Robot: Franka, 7 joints.
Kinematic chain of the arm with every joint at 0, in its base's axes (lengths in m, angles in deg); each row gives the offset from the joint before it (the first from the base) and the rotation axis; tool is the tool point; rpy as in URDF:
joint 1: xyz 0 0 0.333 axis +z
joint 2: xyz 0 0 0 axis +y
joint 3: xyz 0 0 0.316 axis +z
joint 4: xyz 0.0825 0 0 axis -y
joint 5: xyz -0.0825 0 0.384 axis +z
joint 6: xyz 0 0 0 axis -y
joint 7: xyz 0.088 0 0 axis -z
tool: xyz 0 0 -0.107 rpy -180 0 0
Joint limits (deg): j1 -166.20..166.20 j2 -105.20..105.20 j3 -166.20..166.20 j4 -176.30..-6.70 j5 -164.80..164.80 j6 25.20..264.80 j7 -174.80..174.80
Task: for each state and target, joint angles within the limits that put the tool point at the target. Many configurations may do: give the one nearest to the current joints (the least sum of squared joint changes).
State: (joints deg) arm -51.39 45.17 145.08 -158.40 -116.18 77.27 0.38
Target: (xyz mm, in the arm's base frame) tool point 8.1 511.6 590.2
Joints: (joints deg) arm -43.03 16.30 145.91 -126.84 -125.05 88.70 0.38
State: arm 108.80 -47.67 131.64 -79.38 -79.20 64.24 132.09
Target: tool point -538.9 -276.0 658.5
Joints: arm 82.70 -35.72 114.76 -78.42 -81.52 69.63 132.09
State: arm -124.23 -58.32 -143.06 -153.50 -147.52 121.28 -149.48
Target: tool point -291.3 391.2 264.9
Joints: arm -140.09 -52.01 -95.84 -142.48 -150.92 122.64 -149.48
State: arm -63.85 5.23 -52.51 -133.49 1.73 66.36 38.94
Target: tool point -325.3 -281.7 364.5
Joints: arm -75.26 5.04 -63.74 -121.69 -1.78 72.35 38.94
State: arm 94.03 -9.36 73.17 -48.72 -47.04 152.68 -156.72
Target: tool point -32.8 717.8 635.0
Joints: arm 61.32 25.92 41.41 -74.13 -47.05 141.70 -156.72
